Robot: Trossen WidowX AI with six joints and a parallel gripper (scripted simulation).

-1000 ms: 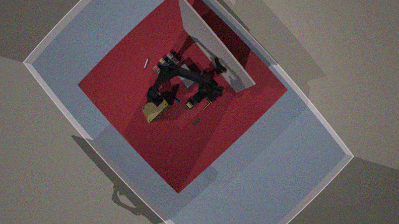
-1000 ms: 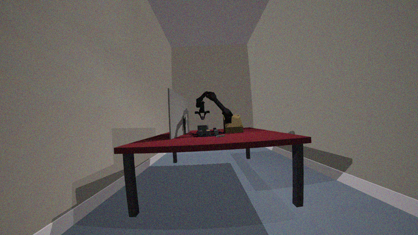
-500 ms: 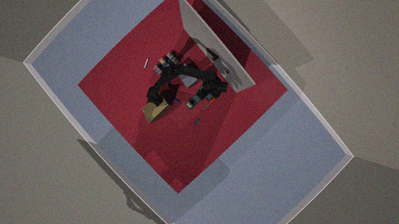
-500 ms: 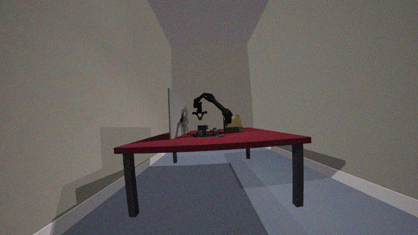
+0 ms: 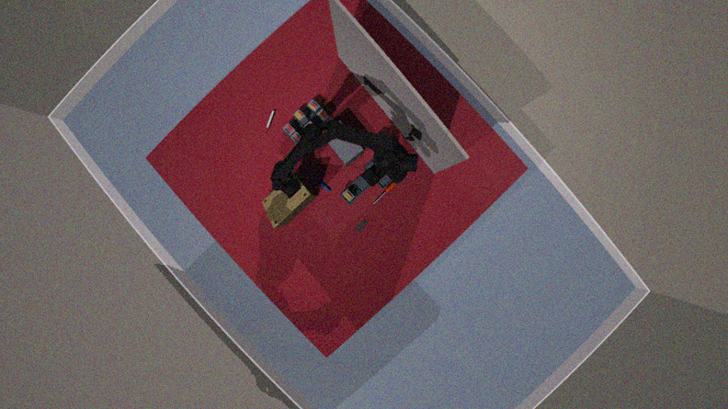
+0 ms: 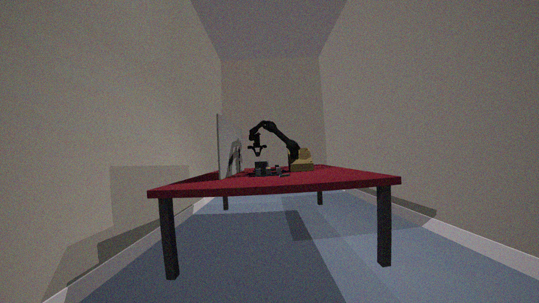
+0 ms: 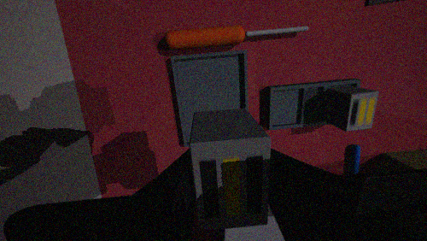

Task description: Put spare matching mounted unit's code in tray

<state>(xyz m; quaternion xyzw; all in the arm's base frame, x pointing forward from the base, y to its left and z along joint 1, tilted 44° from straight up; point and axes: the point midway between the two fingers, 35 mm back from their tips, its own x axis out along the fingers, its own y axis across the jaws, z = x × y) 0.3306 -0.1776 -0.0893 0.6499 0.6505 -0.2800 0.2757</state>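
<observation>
My gripper tip is now 150 mm above the flat grey tray. The rest, counted from my gripper tip: small dark piece (240 mm behind, 120 mm to the right, 150 mm below); upright white panel (200 mm ahead, 180 mm to the left, 70 mm above); grey spare block (20 mm above).
</observation>
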